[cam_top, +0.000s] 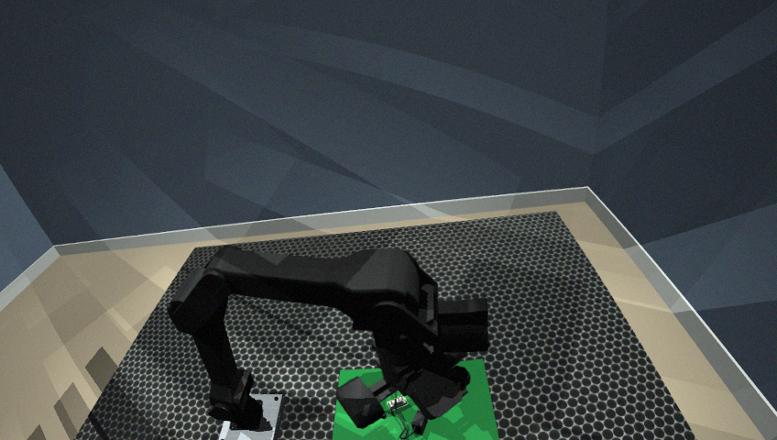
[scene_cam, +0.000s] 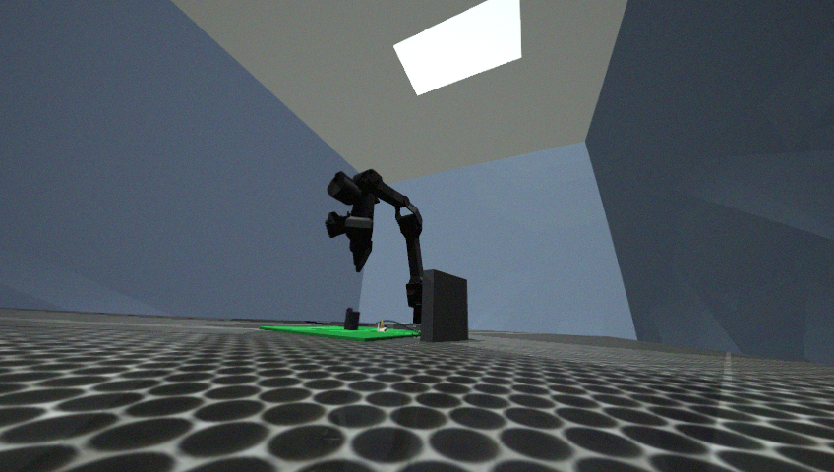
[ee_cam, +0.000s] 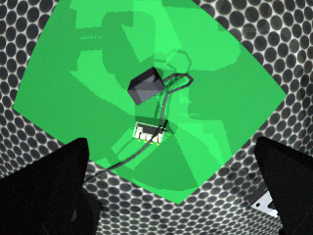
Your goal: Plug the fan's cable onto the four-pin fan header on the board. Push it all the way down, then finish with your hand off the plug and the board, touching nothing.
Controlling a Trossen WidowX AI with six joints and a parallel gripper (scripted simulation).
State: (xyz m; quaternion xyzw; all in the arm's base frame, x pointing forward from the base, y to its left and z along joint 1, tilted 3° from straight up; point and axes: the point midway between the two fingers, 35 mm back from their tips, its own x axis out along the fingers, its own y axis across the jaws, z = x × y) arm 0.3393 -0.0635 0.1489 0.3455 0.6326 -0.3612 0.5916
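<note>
My gripper tip is now 12 cm above the fan cable plug, 1 cm to the right of it and 1 cm short of it. From my gripper tip the other things lie so: black fan (22 cm to the left, 8 cm below, 3 cm ahead); green board (16 cm below, 3 cm to the left).
</note>
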